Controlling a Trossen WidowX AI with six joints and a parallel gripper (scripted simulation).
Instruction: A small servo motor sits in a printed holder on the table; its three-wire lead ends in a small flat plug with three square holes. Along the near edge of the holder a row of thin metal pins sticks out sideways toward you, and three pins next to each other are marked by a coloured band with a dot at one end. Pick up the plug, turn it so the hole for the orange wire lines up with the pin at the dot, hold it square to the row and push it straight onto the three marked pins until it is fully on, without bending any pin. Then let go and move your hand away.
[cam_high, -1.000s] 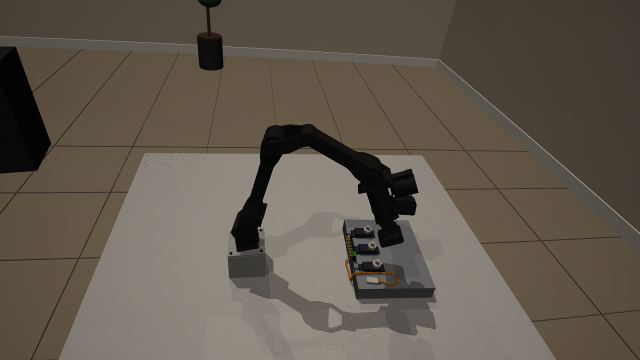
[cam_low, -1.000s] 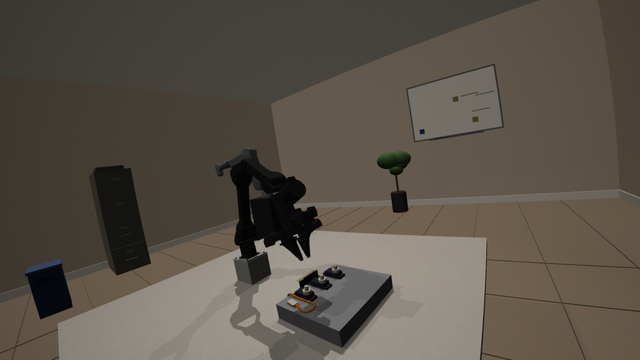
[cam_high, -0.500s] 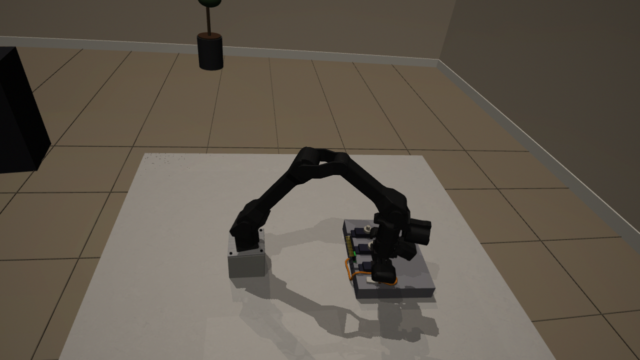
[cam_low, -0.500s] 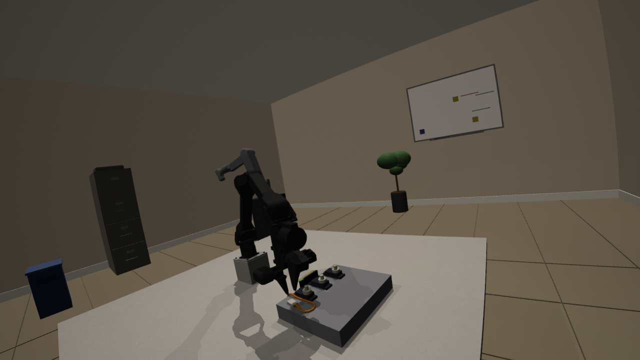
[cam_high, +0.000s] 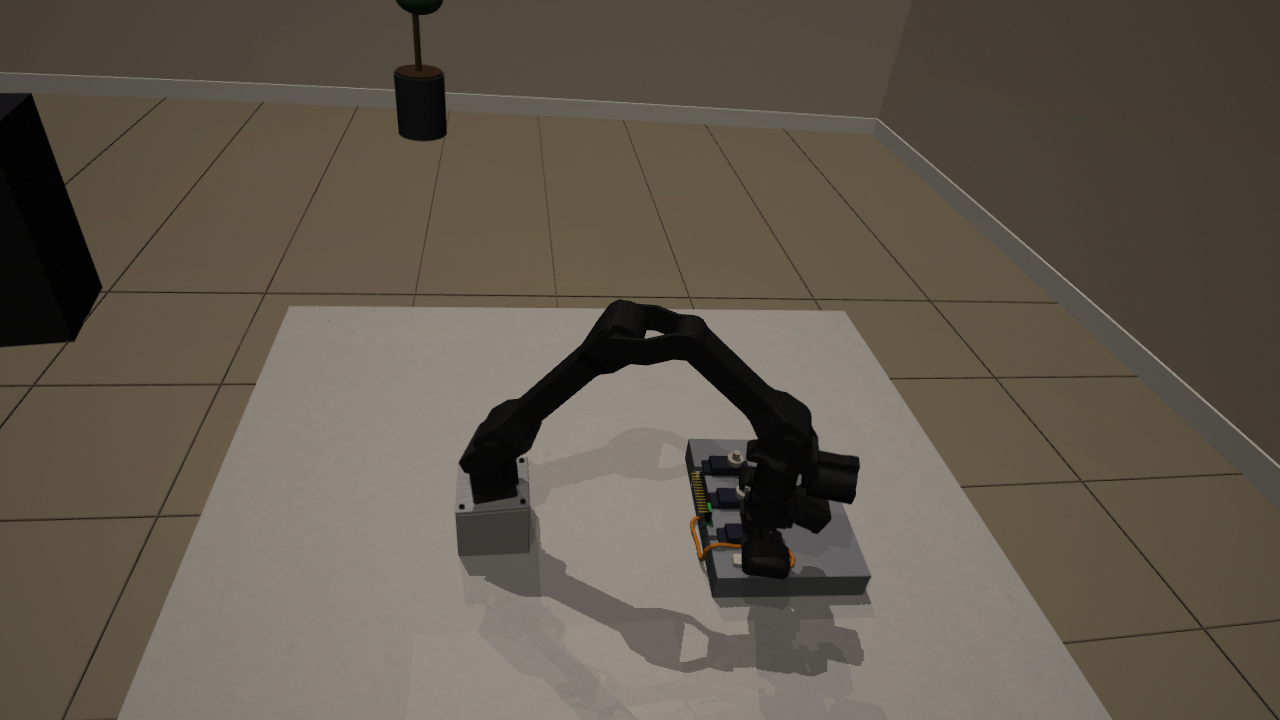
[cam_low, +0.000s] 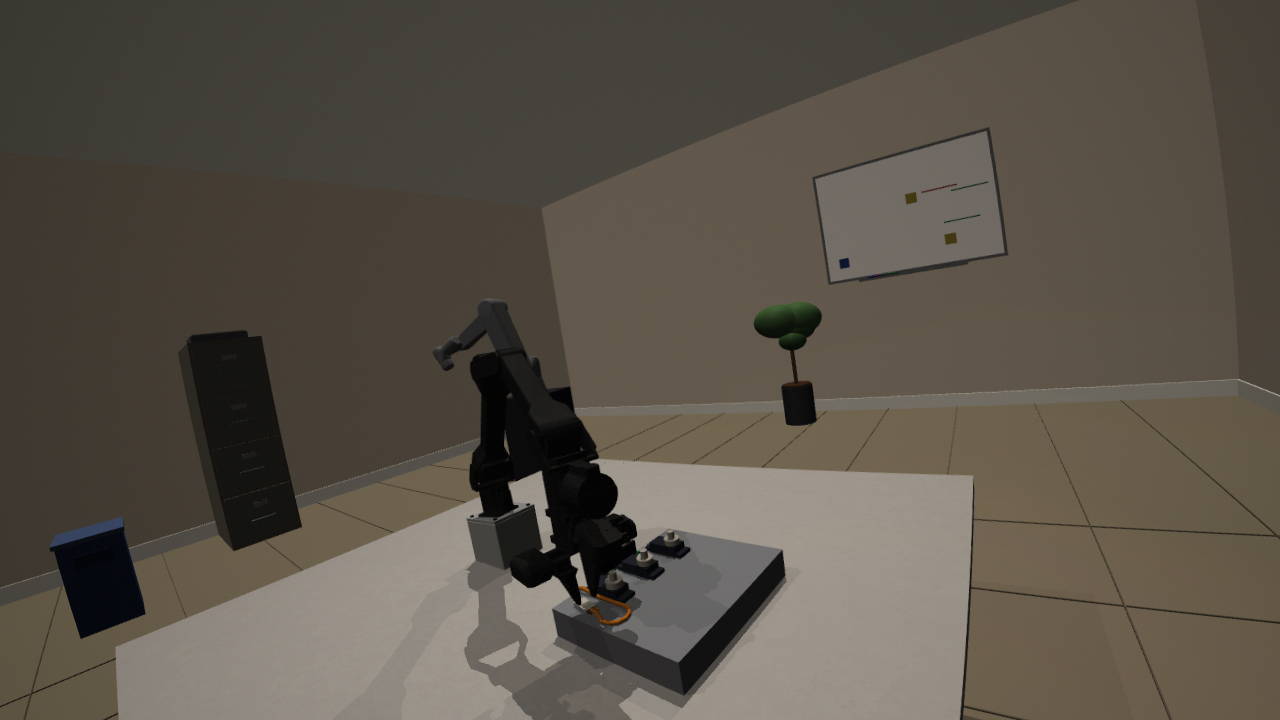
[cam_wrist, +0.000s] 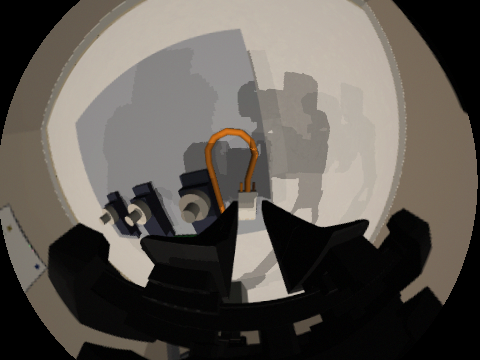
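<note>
Now: gripper tip 3 cm past the green mark, 10 cm to the right of it and 1 cm below it. Round my gripper tip: grey holder: 13 cm ahead, 10 cm to the left, 4 cm below; pin row: 3 cm behind, 13 cm to the left.
</note>
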